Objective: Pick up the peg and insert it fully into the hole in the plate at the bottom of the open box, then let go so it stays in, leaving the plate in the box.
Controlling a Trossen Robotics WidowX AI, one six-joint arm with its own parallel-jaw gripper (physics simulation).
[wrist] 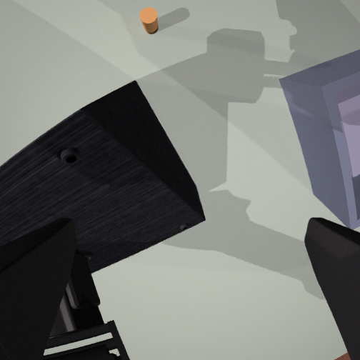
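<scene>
The orange peg [149,21] stands upright on the pale green table near the top of the view, left of centre. The blue-grey open box [307,135] is at the right edge, partly cut off. A pale mauve surface shows inside it, but I cannot tell whether it is the plate, and no hole shows. My gripper [194,232] is open, its two black fingers wide apart at the lower left and lower right. It is empty and apart from both the peg and the box.
A large black block-shaped part [115,190] of the robot fills the left and centre, with black arm parts below it. Shadows of the arm cross the table [165,300]. A small reddish-brown patch shows at the bottom right corner.
</scene>
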